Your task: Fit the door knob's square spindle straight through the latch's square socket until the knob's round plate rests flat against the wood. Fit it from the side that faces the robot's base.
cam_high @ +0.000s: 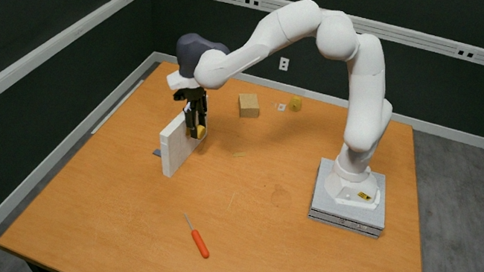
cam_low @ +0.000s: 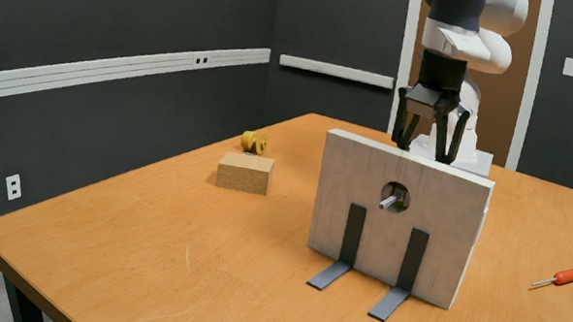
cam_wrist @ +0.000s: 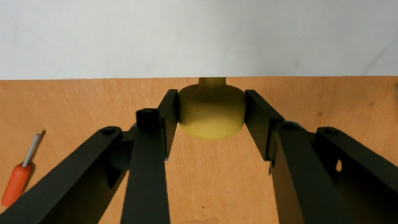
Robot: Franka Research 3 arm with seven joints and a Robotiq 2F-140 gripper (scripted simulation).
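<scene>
The white wood panel lies 6 cm ahead of my hand, 5 cm below it and 1 cm to the right of it. The rest, counted from my hand: cork block 42 cm to the right, 15 cm below, 9 cm behind; then orange-handled screwdriver 35 cm to the left, 17 cm below, 14 cm behind.
</scene>
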